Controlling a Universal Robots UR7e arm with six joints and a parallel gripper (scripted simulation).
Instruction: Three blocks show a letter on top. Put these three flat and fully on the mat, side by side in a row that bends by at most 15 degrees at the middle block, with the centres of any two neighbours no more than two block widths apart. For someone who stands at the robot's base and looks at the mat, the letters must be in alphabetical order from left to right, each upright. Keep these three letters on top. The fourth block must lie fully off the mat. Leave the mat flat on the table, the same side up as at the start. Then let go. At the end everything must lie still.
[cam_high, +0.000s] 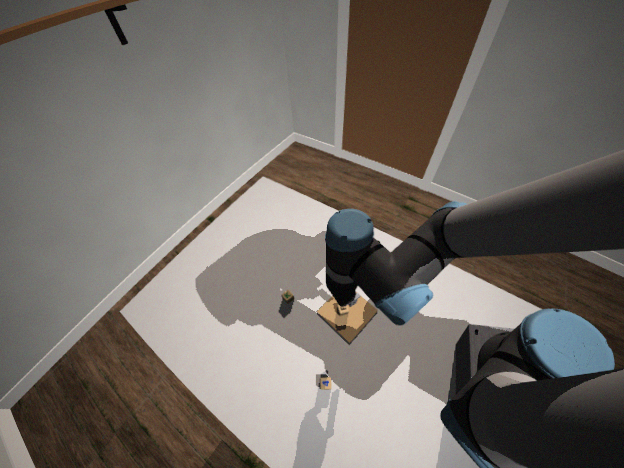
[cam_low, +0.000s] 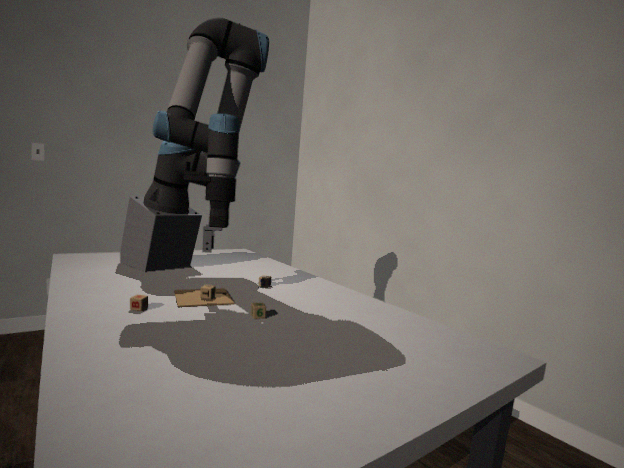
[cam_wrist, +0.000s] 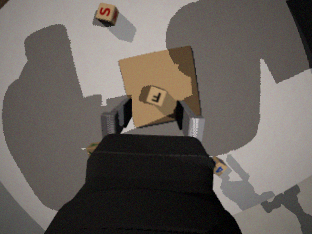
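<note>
Right now my hand is 1 cm past the tan mat and 15 cm above it. Round my hand: block: 4 cm ahead, 17 cm to the right, 13 cm below.
</note>
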